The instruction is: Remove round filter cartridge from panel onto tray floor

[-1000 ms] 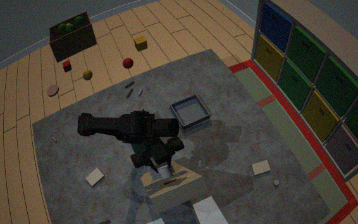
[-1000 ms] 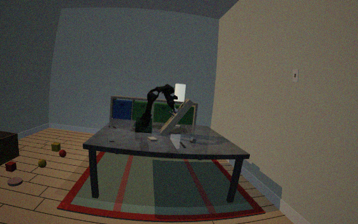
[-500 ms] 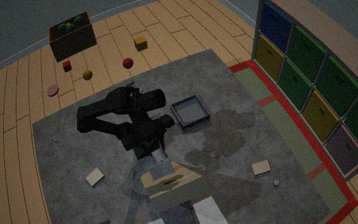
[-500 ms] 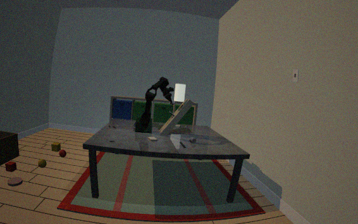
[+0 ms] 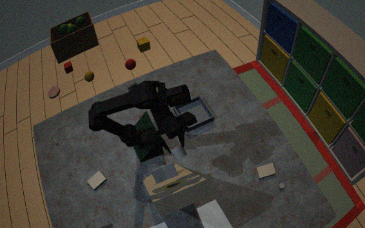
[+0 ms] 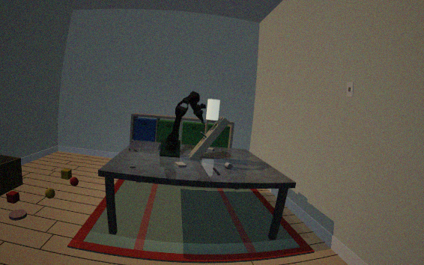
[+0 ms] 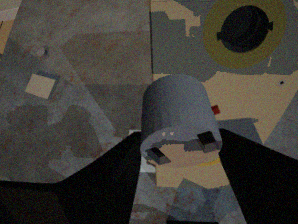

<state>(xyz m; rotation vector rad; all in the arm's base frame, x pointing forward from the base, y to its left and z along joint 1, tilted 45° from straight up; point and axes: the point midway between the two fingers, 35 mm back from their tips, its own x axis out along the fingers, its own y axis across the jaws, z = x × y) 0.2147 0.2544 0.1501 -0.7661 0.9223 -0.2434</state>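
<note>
My gripper tip is 32 cm past the grey tray, 31 cm above it and 20 cm to the right of it. Also, from my gripper tip: round filter cartridge 1 cm ahead.
</note>
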